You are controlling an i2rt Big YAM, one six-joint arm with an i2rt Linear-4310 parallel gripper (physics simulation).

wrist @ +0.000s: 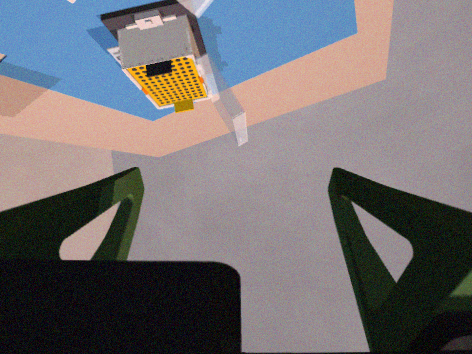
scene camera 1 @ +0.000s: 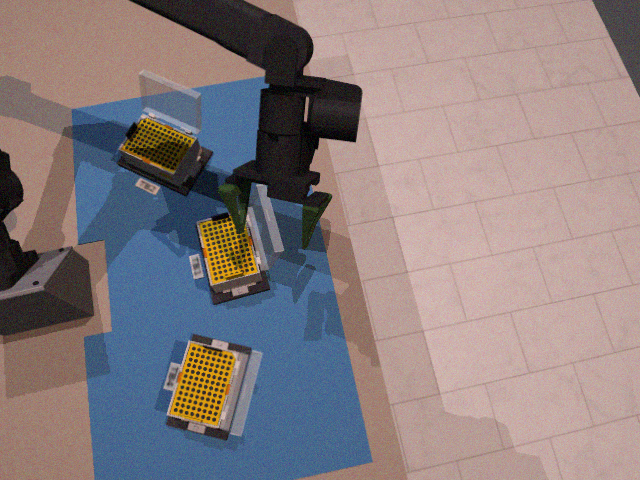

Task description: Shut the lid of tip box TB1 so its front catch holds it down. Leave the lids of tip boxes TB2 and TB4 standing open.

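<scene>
Tip box TB1 is the middle box in the scene view; its label is too blurred to read. Its clear lid stands open on the right side. Tip box TB2, at the upper left, has its lid standing open. Tip box TB4, lowest in the scene view, has its lid open at the right. My gripper is open and empty. In the scene view one green finger overlaps TB1's tips and the other shows right of its lid; its height is unclear.
The boxes sit on a blue mat on a beige table. The dark arm comes in from the top. A dark wedge-shaped block is at the left. Beyond the table's right edge is a tiled floor.
</scene>
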